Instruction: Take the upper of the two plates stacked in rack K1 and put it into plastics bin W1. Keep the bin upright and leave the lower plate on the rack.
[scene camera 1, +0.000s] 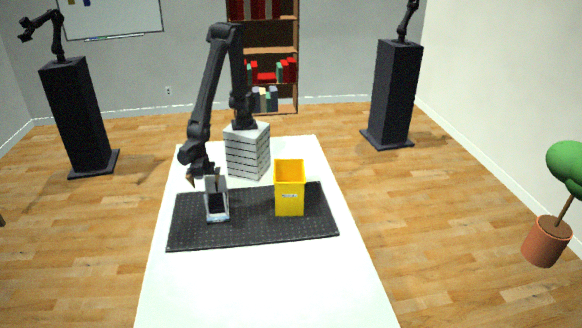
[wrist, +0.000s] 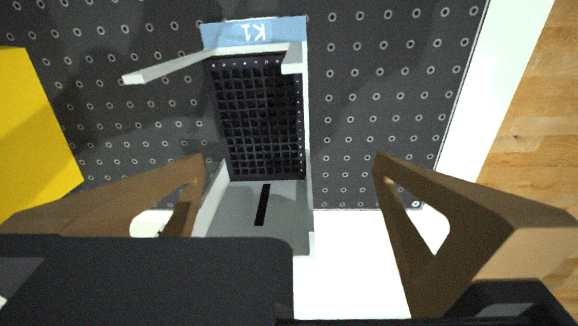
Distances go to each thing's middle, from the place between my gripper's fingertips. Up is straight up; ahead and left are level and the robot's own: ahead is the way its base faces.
Labels:
Right now my hand is 20 mm past the black well plate (wrist: 259, 112), 40 mm to the right of it and 100 mm above it. Round my hand: yellow plastics bin W1 (scene camera 1: 289, 179) (20 mm ahead, 350 mm to the left, 50 mm below).

